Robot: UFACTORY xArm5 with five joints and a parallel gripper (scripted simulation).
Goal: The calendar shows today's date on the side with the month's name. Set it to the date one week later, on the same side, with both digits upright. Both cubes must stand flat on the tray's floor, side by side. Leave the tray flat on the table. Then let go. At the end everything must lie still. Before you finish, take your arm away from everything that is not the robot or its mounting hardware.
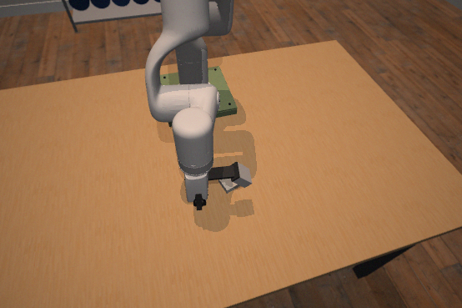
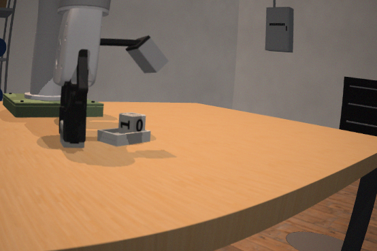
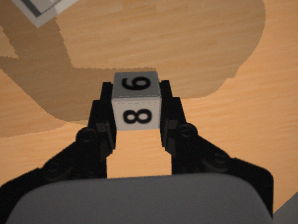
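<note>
Right now my hand is 10 mm above the digit cube. The rest, counted from my hand: tray: 110 mm to the left, 30 mm behind, 20 mm below.
</note>
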